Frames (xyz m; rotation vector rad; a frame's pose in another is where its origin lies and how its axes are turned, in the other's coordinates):
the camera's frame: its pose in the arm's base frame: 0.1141 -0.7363 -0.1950 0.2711 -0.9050 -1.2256
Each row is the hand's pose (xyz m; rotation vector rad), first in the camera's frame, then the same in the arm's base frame.
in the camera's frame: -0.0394 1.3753 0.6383 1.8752 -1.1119 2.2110
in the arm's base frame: 0.6036 -0.0327 1.0563 -0.1547 -1.9282 1.9765
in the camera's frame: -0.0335 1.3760 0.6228 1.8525 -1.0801 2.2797
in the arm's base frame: 0.6156 -0.0420 1.0495 -0.1811 -1.8680 2.0120
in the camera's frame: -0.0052 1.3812 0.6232 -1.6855 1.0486 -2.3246
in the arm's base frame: 0.6204 -0.0653 1.0657 -0.3141 -1.7656 2.1165
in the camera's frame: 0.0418 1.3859 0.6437 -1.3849 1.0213 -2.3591
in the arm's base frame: 0.6114 -0.0998 1.1028 -0.5608 -1.6026 2.2378
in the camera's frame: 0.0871 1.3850 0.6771 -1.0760 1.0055 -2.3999
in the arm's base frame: 0.5891 -0.1313 1.1439 -0.8256 -1.4217 2.2932
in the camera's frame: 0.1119 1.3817 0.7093 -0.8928 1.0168 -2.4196
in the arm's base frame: 0.5650 -0.1457 1.1734 -0.9906 -1.3250 2.2905
